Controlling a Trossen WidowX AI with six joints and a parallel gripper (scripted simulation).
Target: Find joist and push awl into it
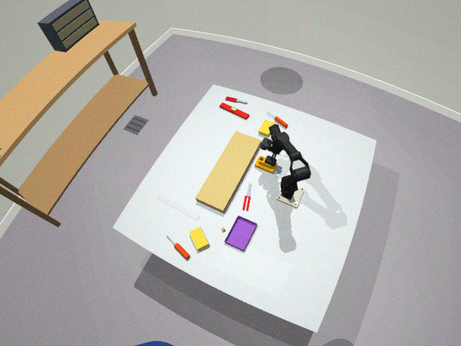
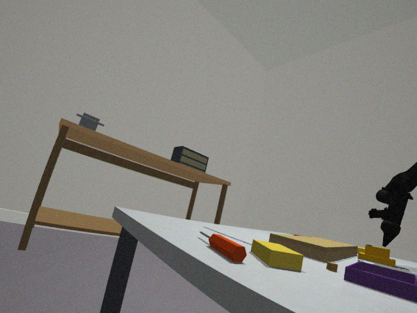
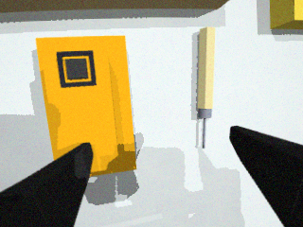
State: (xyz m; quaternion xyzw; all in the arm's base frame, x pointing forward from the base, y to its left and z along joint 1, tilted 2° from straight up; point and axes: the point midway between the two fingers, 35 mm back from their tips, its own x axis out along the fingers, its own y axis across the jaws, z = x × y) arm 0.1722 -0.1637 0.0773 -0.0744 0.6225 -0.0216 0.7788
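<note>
The stud finder lies 50 mm to the left of my gripper tip, 30 mm below it and 30 mm ahead of it. From my gripper tip the other things lie so: red level (410 mm ahead, 260 mm to the right, 60 mm below); then purple tray (490 mm to the left, 60 mm below, 50 mm behind); then awl (70 mm to the right, 70 mm below, 20 mm ahead).
</note>
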